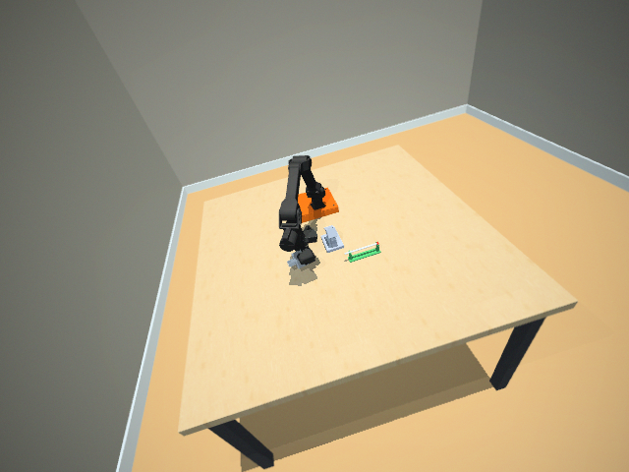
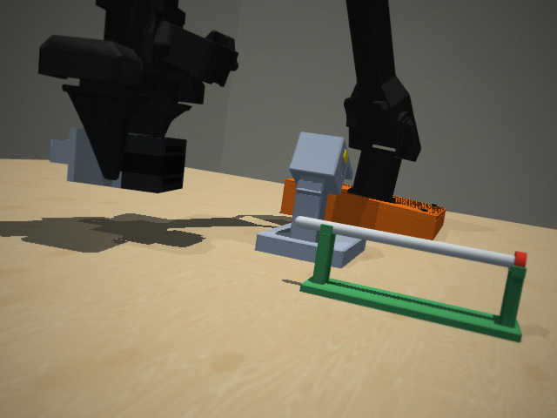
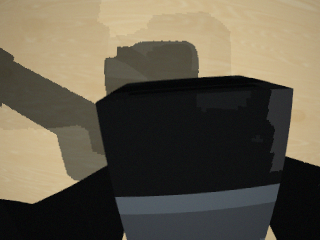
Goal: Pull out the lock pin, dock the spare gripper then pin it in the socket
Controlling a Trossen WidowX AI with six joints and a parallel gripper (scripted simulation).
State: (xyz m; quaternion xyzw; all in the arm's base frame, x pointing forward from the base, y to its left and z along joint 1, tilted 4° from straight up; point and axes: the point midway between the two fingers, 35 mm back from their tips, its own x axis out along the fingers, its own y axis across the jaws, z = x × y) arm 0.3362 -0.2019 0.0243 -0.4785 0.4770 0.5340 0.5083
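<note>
Now: the spare gripper 2 cm above my gripper tip and 1 cm to the right of it. The rest, counted from my gripper tip: green rack 24 cm to the left, 7 cm ahead, 3 cm below; grey mount 16 cm to the left, 7 cm behind.
</note>
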